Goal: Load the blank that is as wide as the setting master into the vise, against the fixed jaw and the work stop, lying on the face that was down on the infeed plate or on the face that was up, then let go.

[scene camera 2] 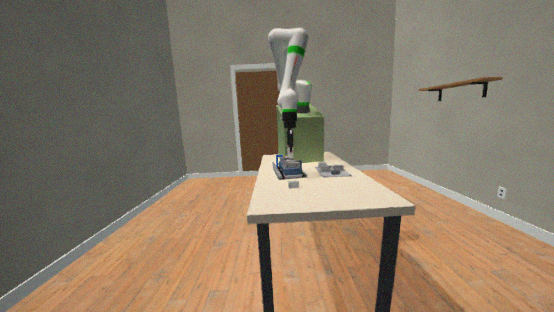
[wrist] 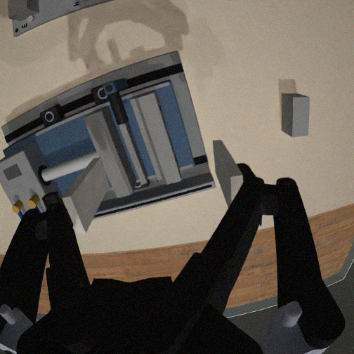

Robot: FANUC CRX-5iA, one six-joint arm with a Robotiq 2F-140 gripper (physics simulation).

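Frame: origin at the arm's base, x right, y back, z down, level; millimetres.
Where they show: gripper, fingertip midpoint: (scene camera 2: 290, 156); arm's base, link origin: (scene camera 2: 301, 110).
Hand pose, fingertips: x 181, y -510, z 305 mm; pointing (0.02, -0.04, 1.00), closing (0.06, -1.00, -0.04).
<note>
Each offset is from my fingertips to the top centre of the thing. Level surfaces: height alone.
My gripper (scene camera 2: 290, 149) (wrist: 157, 164) is open and empty above the vise @[dx +5, dy +97, dz +37 mm] (scene camera 2: 291, 169) (wrist: 182, 122). In the wrist view its left pad overlaps the vise's near left part and its right pad is beside the near right corner. The vise's fixed jaw (wrist: 157, 137) is at the right and the moving jaw (wrist: 109, 152), with a rod behind it, at the left. No blank shows between them. A dark arm with a blue knob (wrist: 109, 88), perhaps the work stop, reaches over the gap. Grey blocks @[dx -343, dy +51, dz +92 mm] (scene camera 2: 336, 169) (wrist: 23, 7) stand on the infeed plate @[dx -298, dy +54, dz +128 mm] (scene camera 2: 327, 175) (wrist: 65, 12); their widths cannot be told.
A lone grey block @[dx +14, dy -204, dz +100 mm] (scene camera 2: 293, 184) (wrist: 300, 116), perhaps the setting master, stands on the table @[dz +136 mm] (scene camera 2: 330, 197) (wrist: 250, 90) to the right of the vise in the wrist view. Brass fittings (wrist: 33, 201) with blue lines are at the vise's left end. The green pedestal (scene camera 2: 310, 137) is behind the table.
</note>
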